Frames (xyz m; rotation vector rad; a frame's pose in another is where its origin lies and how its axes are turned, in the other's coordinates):
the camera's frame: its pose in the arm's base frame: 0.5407 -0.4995 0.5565 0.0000 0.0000 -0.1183
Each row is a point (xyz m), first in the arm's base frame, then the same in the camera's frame.
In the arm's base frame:
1: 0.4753 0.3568 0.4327
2: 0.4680 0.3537 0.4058
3: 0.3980 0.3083 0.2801
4: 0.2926 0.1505 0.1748
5: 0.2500 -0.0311 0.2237
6: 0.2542 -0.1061 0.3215
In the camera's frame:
1: -0.1660 0.8426 -0.1238
2: -0.1729 0.8387 -0.1507
3: -0.2370 0.7853 -0.2764
4: -0.3231 0.6162 -0.3817
5: -0.3440 0.4308 -0.3328
6: -0.3309 0.3568 -0.2350

